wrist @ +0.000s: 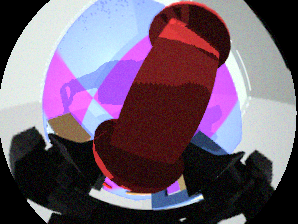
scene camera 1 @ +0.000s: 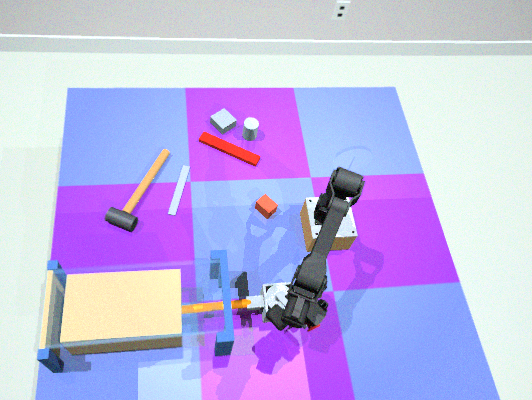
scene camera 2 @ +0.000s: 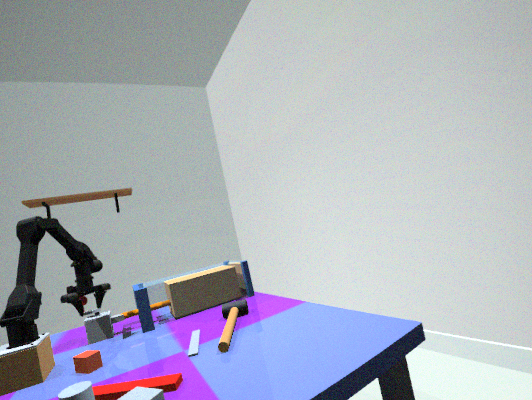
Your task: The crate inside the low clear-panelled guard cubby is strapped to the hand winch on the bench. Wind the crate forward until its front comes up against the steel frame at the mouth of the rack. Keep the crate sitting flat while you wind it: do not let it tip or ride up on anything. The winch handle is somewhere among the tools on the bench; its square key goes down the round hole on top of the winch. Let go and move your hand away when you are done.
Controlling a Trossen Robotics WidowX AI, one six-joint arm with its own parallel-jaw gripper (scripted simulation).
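Visible here are a winch (scene camera 2: 100, 328), a red bar (scene camera 1: 206, 138) and a hammer (scene camera 1: 124, 219), the hammer also at (scene camera 2: 231, 310). My gripper appears at (scene camera 1: 291, 310), (scene camera 2: 90, 313) and (wrist: 150, 134).
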